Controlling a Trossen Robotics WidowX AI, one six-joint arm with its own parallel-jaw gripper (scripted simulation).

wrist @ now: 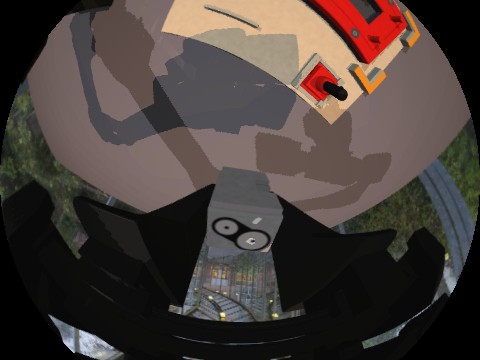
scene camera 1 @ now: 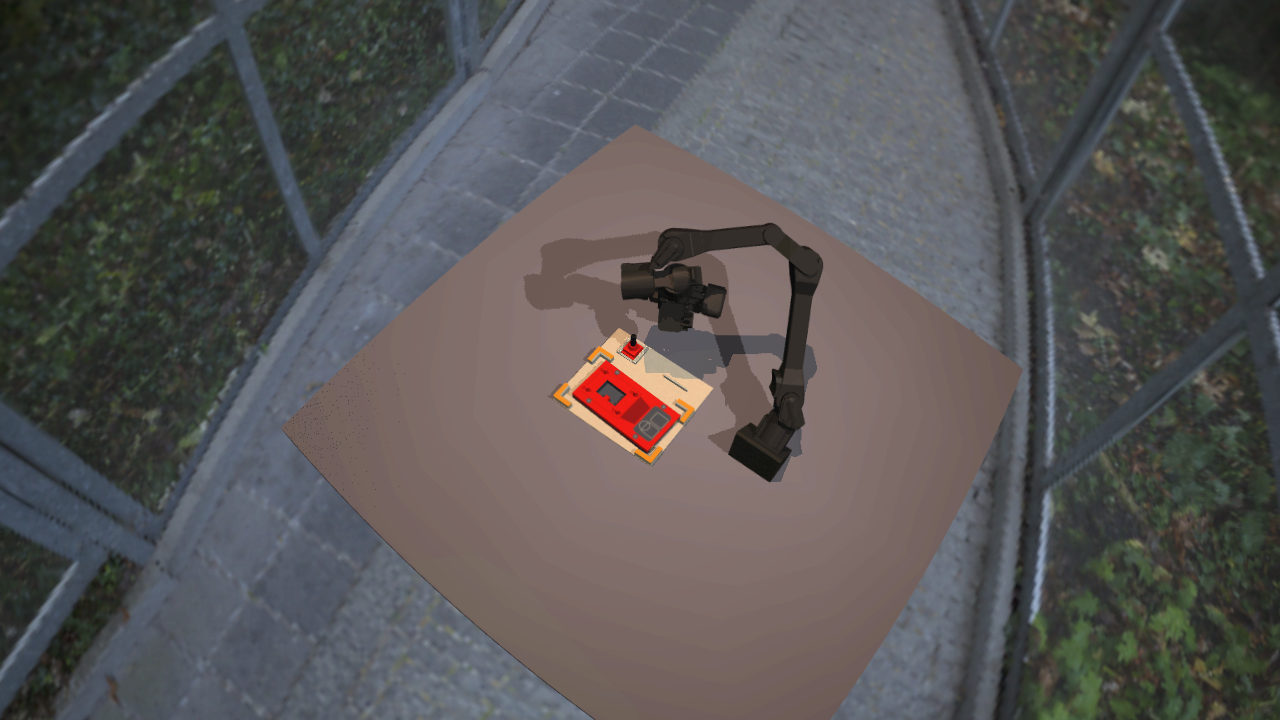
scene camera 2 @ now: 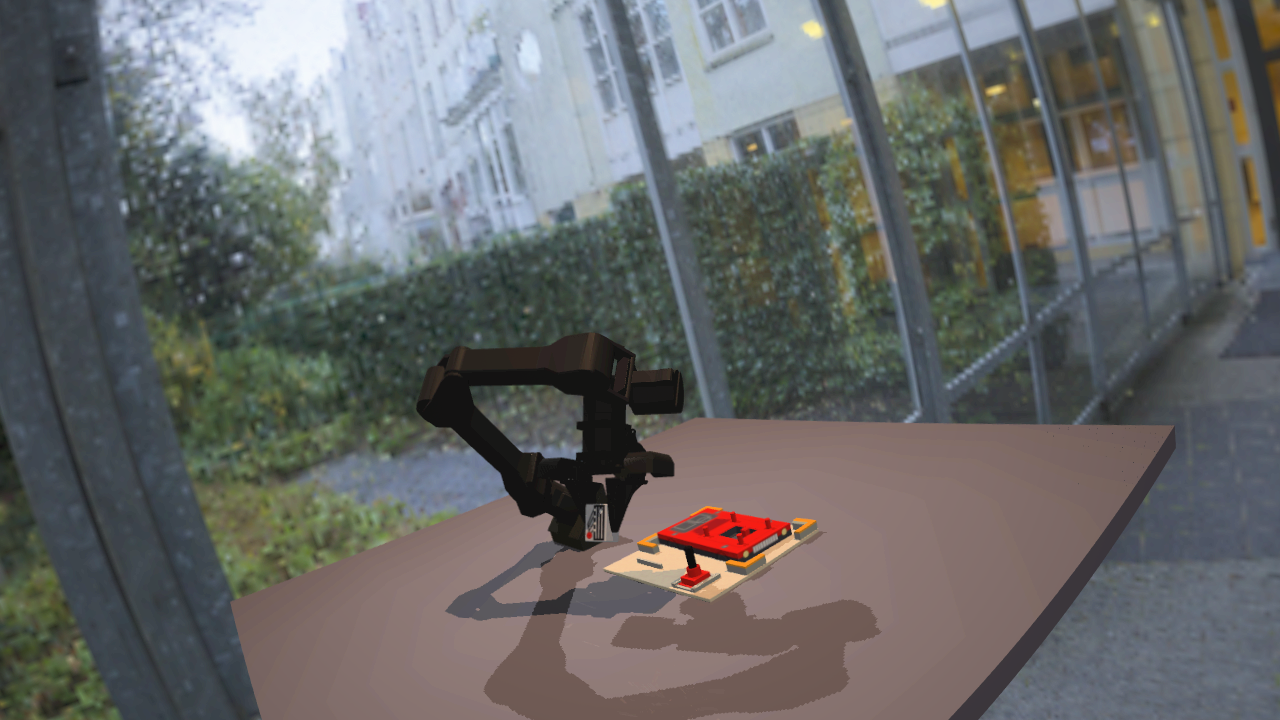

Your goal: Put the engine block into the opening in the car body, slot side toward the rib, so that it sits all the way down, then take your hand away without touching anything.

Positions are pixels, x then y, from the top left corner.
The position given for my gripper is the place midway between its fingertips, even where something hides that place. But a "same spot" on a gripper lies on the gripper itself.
my gripper: wrist; scene camera 1 679,300; scene camera 2
grey engine block: wrist 244,214; scene camera 2 598,529; not seen in scene camera 1 (hidden by my gripper)
same spot on my gripper: (wrist: 142,261) = (scene camera 2: 592,481)
